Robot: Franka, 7 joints.
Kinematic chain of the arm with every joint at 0, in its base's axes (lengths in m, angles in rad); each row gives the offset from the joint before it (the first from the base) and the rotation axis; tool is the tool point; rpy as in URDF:
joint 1: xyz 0 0 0.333 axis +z
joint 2: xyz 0 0 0 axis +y
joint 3: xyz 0 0 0.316 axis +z
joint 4: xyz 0.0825 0 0 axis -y
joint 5: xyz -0.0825 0 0.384 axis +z
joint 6: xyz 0 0 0 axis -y
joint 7: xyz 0.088 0 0 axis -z
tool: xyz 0 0 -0.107 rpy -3.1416 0 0
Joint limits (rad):
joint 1: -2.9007..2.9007
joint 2: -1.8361..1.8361
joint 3: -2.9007..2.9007
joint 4: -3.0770..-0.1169
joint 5: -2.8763..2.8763
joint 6: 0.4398..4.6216
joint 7: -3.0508..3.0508
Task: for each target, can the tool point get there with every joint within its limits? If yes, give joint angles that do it. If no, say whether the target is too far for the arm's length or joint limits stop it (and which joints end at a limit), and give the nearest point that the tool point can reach.
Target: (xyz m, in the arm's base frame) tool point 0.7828 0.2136 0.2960
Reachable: yes | joints 0.9074 1.4220 -1.2546 -1.1213 -2.3609 2.1992 -1.6263
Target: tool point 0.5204 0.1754 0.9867
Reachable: yes | joints 0.7998 0.8653 -2.2232 -0.6300 -0.4724 2.5907 0.8472
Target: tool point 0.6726 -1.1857 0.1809
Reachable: no: too far | nearest point 0.4207 -0.7416 0.2379 | short by 0.514 m
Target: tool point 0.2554 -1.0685 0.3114
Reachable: no: too far | nearest point 0.1994 -0.8342 0.3161 | short by 0.241 m
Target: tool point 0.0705 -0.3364 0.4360
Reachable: yes | joints 2.1646 0.6207 2.4495 -2.8433 -1.2912 3.3443 -1.2771
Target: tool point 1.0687 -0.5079 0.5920
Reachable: no: too far | nearest point 0.7569 -0.3597 0.5164 | short by 0.353 m
